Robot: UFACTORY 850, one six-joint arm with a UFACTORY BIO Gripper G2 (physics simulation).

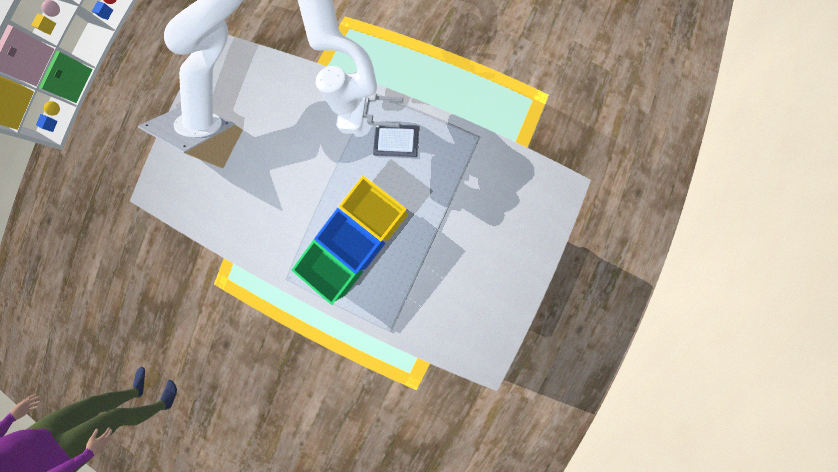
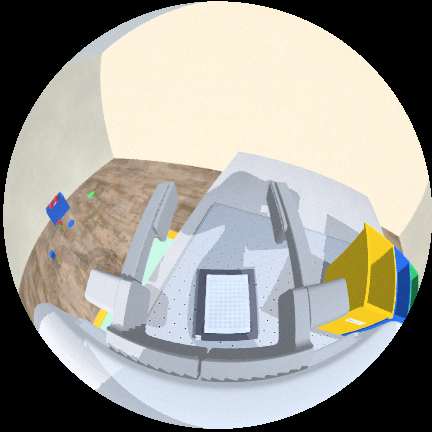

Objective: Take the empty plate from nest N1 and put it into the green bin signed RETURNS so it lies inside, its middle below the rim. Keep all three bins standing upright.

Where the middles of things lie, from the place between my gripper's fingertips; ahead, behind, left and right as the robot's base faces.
Labels:
Right now my hand is 24 cm above the gridded plate (image 1: 389,139), 3 cm to the left of it and 3 cm past it. The rest, counted from my hand: dark nest (image 2: 201,290): 25 cm below, 3 cm to the right, 3 cm behind; then yellow bin (image 1: 381,215): 30 cm to the right, 17 cm below, 6 cm ahead; then blue bin (image 1: 342,236): 43 cm to the right, 17 cm below, 4 cm ahead.

